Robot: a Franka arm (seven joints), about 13 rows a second.
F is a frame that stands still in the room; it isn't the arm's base.
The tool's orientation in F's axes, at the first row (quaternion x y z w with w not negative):
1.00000, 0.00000, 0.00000, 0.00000
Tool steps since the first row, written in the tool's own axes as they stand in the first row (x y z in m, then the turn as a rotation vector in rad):
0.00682, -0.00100, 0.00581, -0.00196, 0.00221, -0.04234
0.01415, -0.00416, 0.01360, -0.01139, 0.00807, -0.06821
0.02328, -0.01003, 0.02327, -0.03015, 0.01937, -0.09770
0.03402, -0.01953, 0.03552, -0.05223, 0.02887, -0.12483
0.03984, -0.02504, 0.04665, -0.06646, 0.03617, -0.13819
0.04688, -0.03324, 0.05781, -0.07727, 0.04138, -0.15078
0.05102, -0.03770, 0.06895, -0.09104, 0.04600, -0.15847
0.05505, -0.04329, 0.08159, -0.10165, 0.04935, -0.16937
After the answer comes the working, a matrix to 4 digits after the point.
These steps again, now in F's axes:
0.00682, 0.00100, -0.00581, -0.00196, -0.00221, 0.04234
0.01415, 0.00416, -0.01360, -0.01139, -0.00807, 0.06821
0.02328, 0.01003, -0.02327, -0.03015, -0.01937, 0.09770
0.03402, 0.01953, -0.03552, -0.05223, -0.02887, 0.12483
0.03984, 0.02504, -0.04665, -0.06646, -0.03617, 0.13819
0.04688, 0.03324, -0.05781, -0.07727, -0.04138, 0.15078
0.05102, 0.03770, -0.06895, -0.09104, -0.04600, 0.15847
0.05505, 0.04329, -0.08159, -0.10165, -0.04935, 0.16937

The tool's axes in the first row as the columns of a matrix, in F's axes (rounded; the answer above uses it unrounded):
1.0000, 0.0000, 0.0000
0.0000, -1.0000, 0.0000
0.0000, 0.0000, -1.0000

